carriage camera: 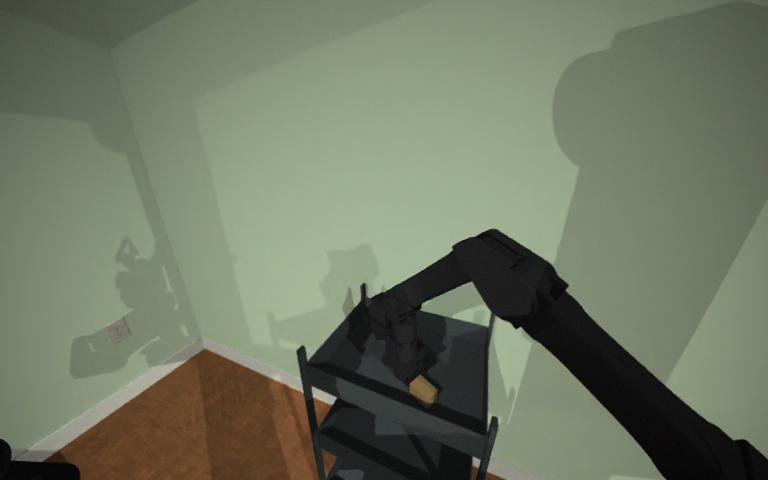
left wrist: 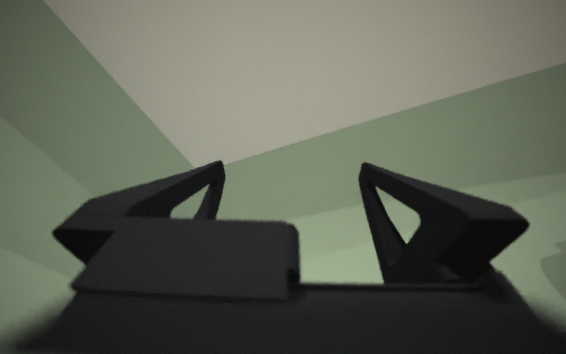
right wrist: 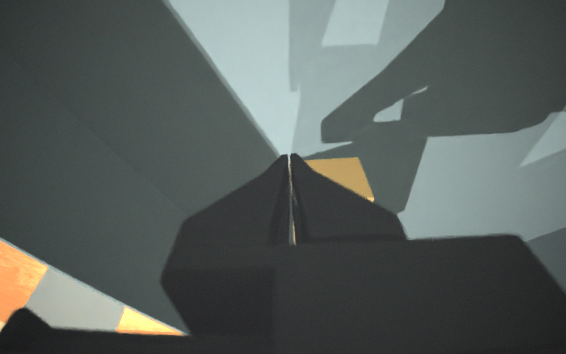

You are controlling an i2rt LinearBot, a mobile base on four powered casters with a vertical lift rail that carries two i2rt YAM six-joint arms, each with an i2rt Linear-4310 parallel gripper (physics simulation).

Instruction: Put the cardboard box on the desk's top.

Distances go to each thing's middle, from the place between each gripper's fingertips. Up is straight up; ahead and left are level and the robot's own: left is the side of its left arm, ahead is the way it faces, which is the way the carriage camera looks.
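Labels:
The tan cardboard box [right wrist: 348, 172] is 58 cm below my left hand, and it's 45 cm to the right of that hand and 30 cm ahead of it.
From my right hand, the box sits 20 mm behind and 40 mm to the right, so going by its middle, the box is nearer to my right hand than to my left hand.

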